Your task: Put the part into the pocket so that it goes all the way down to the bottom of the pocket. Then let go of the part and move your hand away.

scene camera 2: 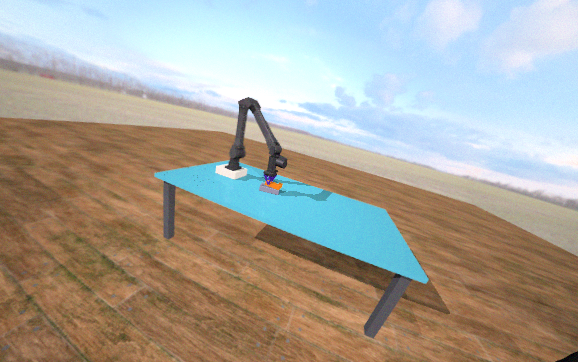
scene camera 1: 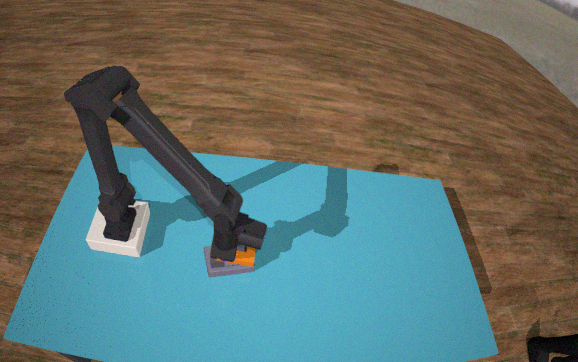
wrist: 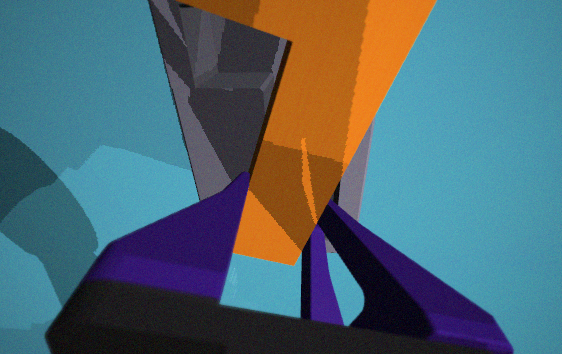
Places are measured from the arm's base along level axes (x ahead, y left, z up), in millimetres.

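Where they show: gripper, fingertip midpoint: (scene camera 2: pixel 269 183) (scene camera 1: pixel 224 255) (wrist: pixel 278 192); arm's base at its link origin: (scene camera 2: pixel 233 168) (scene camera 1: pixel 120 224).
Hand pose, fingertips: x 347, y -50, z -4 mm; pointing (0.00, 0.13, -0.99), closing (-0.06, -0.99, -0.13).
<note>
Things, the pixels of their top centre, and the offset from my fingertips. Level surfaces: height alone.
- orange part at its top centre: (wrist: pixel 253 146) (scene camera 1: pixel 236 249) (scene camera 2: pixel 274 181) dx +32, dy +13, dz +23 mm
- grey block with the pocket, top centre: (wrist: pixel 272 148) (scene camera 1: pixel 228 256) (scene camera 2: pixel 270 186) dx +12, dy +8, dz -17 mm
- blue table at its surface level: dz -53 mm
The orange part (scene camera 1: pixel 245 257) (scene camera 2: pixel 275 185) (wrist: pixel 320 90) is held between the purple fingers of my gripper (scene camera 2: pixel 270 182) (wrist: pixel 278 192), which is shut on it. The grey block with the pocket (scene camera 1: pixel 231 271) (scene camera 2: pixel 269 190) (wrist: pixel 186 132) stands on the table under the part. In the wrist view the part lies across the block at an angle to it, covering its right side, while part of the dark pocket shows at the upper left. The part appears to be above the block's top; whether they touch cannot be told. In scene camera 1 the wrist hides the fingers.
The blue table (scene camera 1: pixel 350 300) (scene camera 2: pixel 325 220) carries the white base (scene camera 1: pixel 117 245) (scene camera 2: pixel 231 172) of the arm, to the left of the block. The arm's shadow falls to the right of the block. A dark object (scene camera 1: pixel 555 345) shows at the lower right corner in scene camera 1.
</note>
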